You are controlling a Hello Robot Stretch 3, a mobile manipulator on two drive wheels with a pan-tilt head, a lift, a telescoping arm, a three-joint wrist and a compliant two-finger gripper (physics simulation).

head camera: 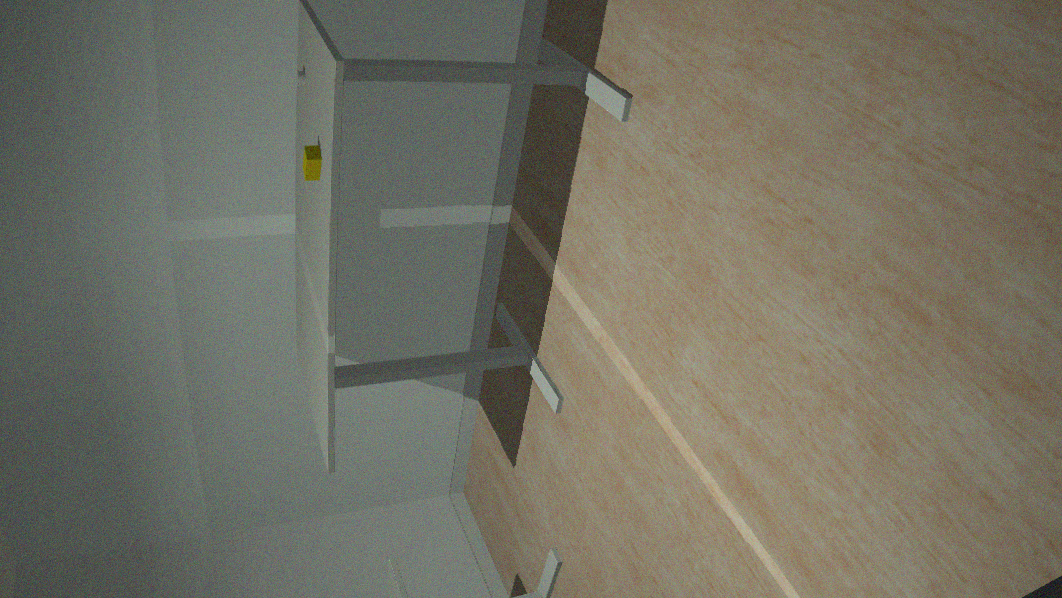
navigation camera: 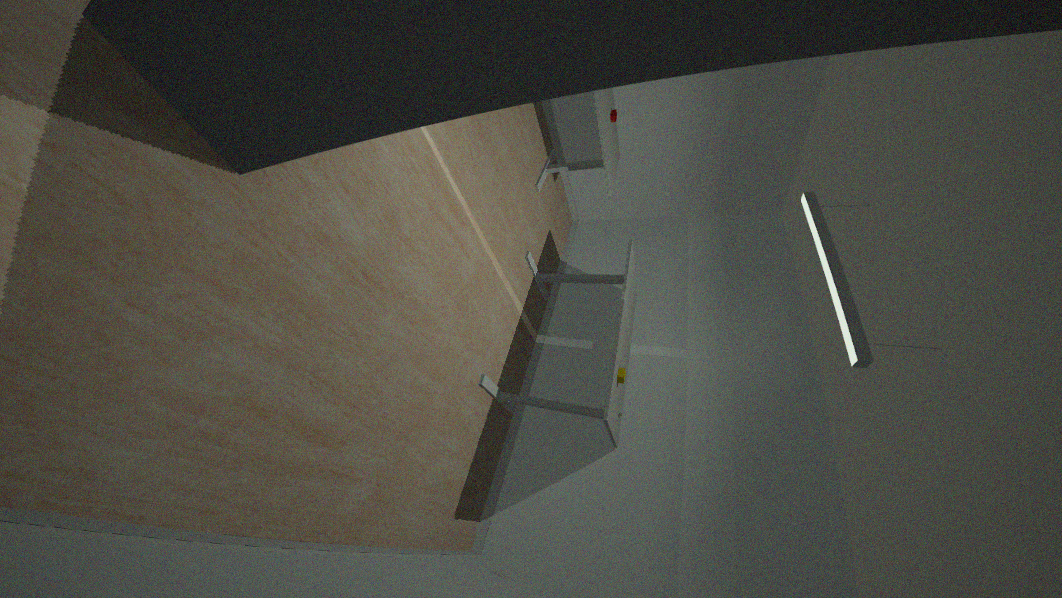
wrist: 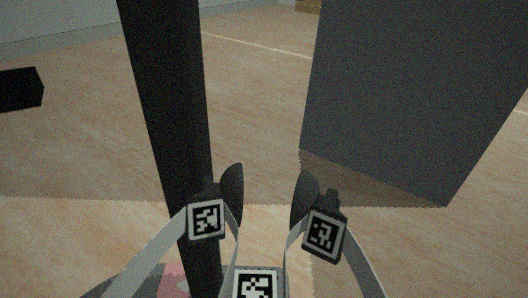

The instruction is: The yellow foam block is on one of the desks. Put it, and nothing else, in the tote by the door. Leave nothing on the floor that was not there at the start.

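Frame: origin at the robot's base, x right, y ahead, z up, level; centimetres.
Seen in the pictures: gripper, fingertip midpoint: [wrist: 269, 187].
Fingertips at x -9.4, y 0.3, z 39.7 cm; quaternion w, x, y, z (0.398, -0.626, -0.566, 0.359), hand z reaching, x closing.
Note:
A point is followed by its place in that frame.
A yellow foam block [head camera: 312, 167] {z 97.6, x 29.1, y 237.7 cm} [navigation camera: 621, 375] {z 97.8, x 30.1, y 236.3 cm} stands on a white desk [head camera: 317, 245] {z 95.0, x 5.8, y 256.4 cm} [navigation camera: 625, 319] {z 95.0, x -9.1, y 262.8 cm} against the wall. The head and navigation views are turned sideways. My gripper [wrist: 269, 187] {z 39.7, x -9.4, y 0.3 cm} is open in the wrist view, its two dark fingertips apart with floor showing between them. It is far from the block, which does not show in the wrist view. I cannot make out the tote or the door; a brown object [wrist: 307, 6] {z 6.7, x -338.0, y 51.9 cm} is cut off at the top of the wrist view, too partial to name.
A large dark grey upright panel or box [navigation camera: 371, 66] {z 72.5, x -50.2, y 41.1 cm} [wrist: 400, 100] {z 25.7, x -54.6, y 34.2 cm} stands near me. A black post [wrist: 175, 100] rises beside the gripper. A red object [navigation camera: 613, 115] {z 74.8, x -191.0, y 278.6 cm} is on another desk [navigation camera: 607, 144] {z 72.0, x -159.1, y 271.1 cm}. A small item [head camera: 300, 71] {z 96.5, x 64.6, y 261.6 cm} lies near the block. Desk feet [head camera: 609, 96] {z 2.6, x 48.7, y 221.5 cm} reach onto the floor.

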